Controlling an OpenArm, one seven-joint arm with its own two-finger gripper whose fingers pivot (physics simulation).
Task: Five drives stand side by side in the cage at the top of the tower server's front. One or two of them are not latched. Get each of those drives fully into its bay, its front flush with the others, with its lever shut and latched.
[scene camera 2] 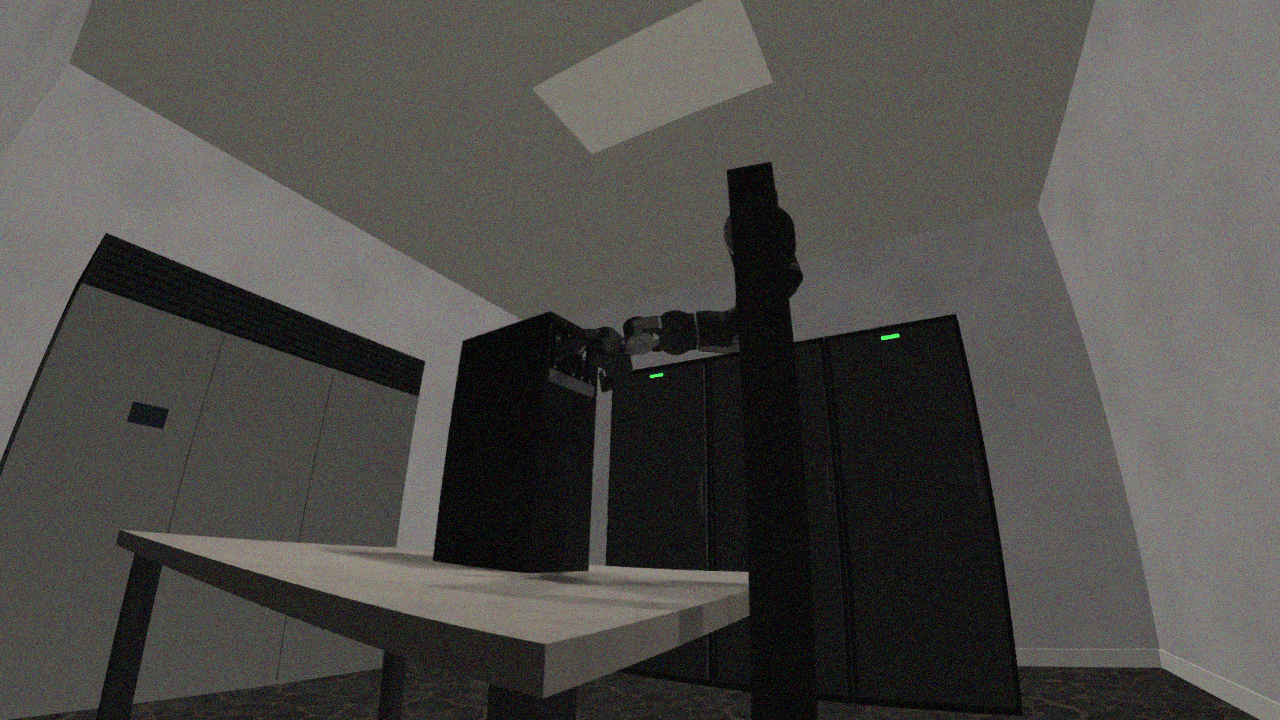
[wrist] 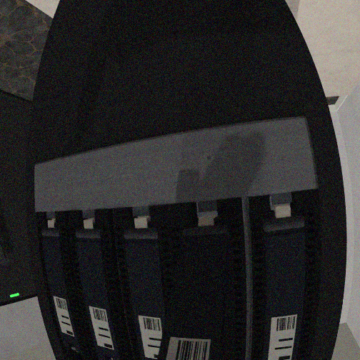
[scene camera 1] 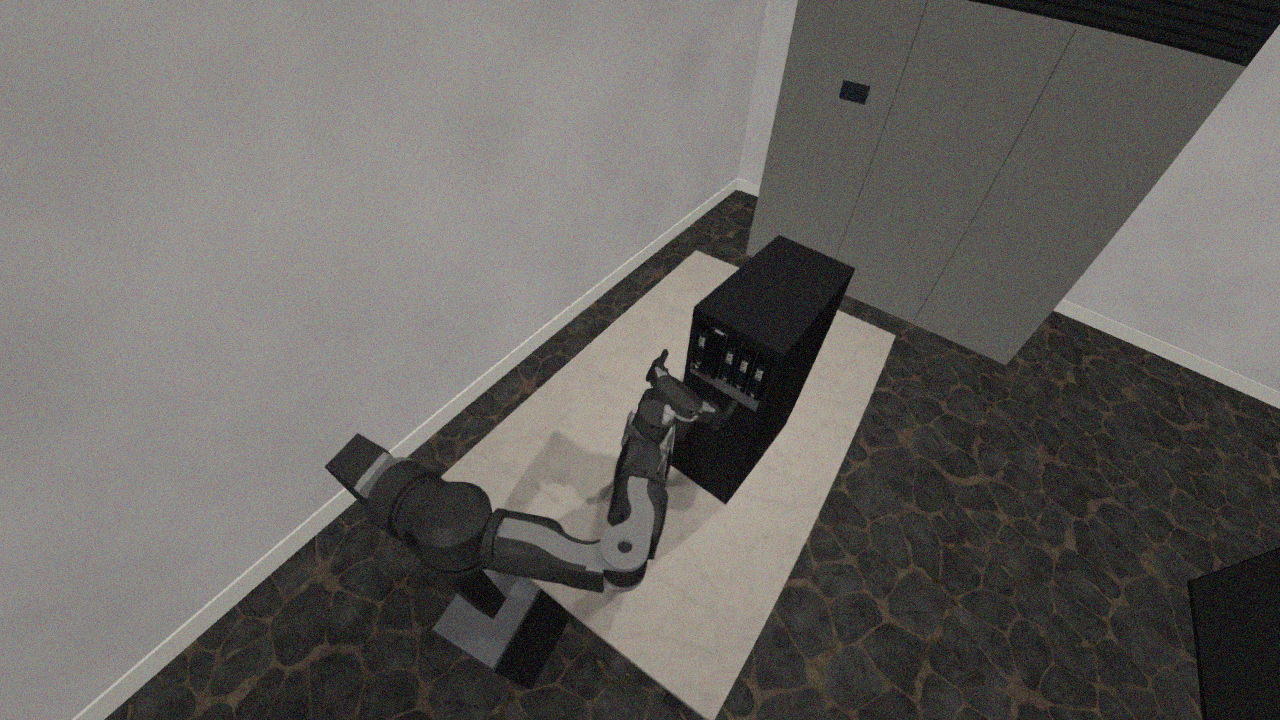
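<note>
The black tower server [scene camera 1: 769, 286] [scene camera 2: 510, 447] [wrist: 175, 75] stands upright, its cage of five drives at the top front. In the wrist view, four drives [wrist: 53, 270] [wrist: 92, 270] [wrist: 142, 270] [wrist: 285, 270] look alike, with labels at similar depth. The fourth drive from the left [wrist: 197, 280] differs: its larger label [wrist: 189, 349] looks nearer the camera, as if its front or lever stands out. The drives' far ends are cut off, so latching cannot be judged. My gripper [scene camera 1: 693, 383] [scene camera 2: 594, 360] is open and empty, close before the cage; its fingers do not show in the wrist view.
A grey strip [wrist: 125, 170] borders the cage. A shadow falls on it. The tower stands on a pale table [scene camera 1: 823, 429] [scene camera 2: 402, 582]. Tall black cabinets [scene camera 2: 913, 501] and a grey cabinet [scene camera 1: 957, 179] [scene camera 2: 250, 429] stand beyond the table. The arm's dark post [scene camera 2: 778, 501] rises at the table's end.
</note>
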